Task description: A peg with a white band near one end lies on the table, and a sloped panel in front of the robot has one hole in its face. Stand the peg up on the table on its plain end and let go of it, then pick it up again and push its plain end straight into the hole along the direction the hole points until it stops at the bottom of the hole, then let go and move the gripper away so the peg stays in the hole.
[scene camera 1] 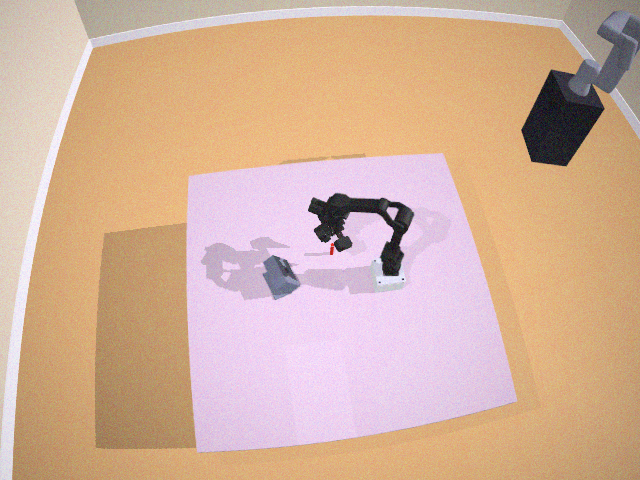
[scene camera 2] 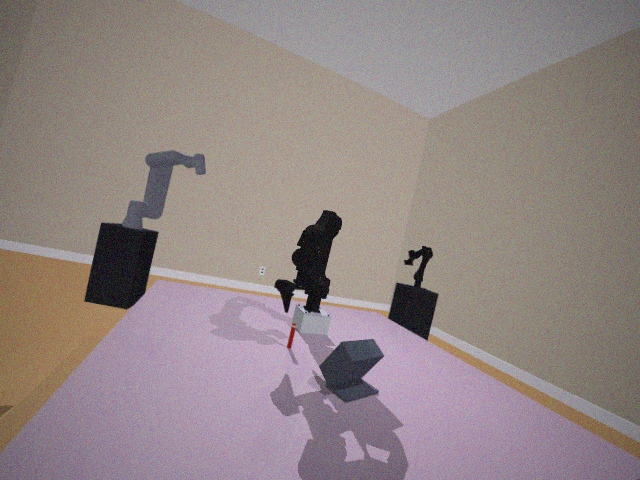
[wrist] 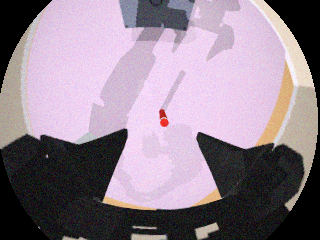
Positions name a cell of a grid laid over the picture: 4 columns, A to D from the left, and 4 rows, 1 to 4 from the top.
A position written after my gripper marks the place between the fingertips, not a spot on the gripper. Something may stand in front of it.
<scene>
My gripper (scene camera 2: B3) is open, holding nothing.
My gripper is seen too in the wrist view (wrist: C3).
</scene>
